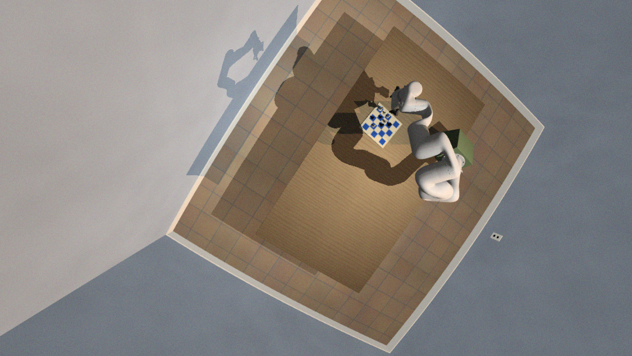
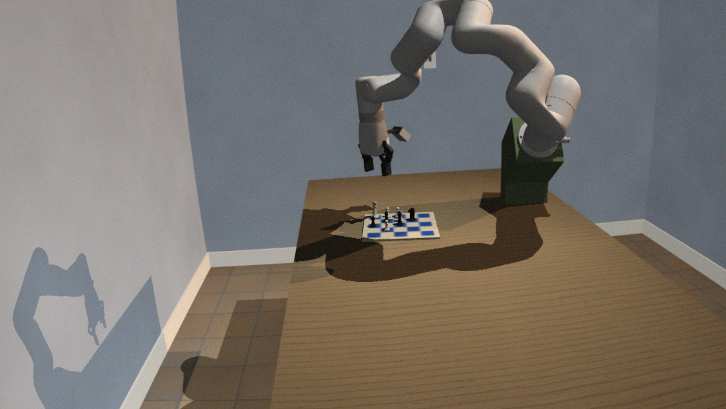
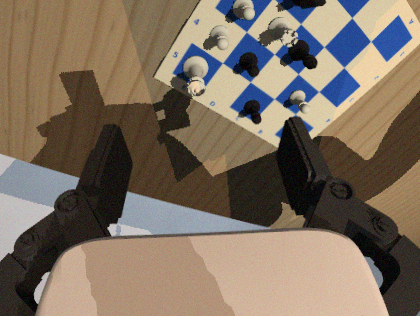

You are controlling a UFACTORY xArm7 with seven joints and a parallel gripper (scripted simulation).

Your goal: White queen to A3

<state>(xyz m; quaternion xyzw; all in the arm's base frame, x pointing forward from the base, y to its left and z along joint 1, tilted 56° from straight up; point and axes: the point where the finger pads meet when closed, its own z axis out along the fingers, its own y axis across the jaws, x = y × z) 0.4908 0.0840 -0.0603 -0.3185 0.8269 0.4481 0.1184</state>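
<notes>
Now: the white queen 1 cm ahead of my hand, 1 cm to the left of it and 12 cm below it. Round my hand: black knight 10 cm behind, 4 cm to the left, 13 cm below; chessboard 7 cm behind, 8 cm to the left, 15 cm below.
</notes>
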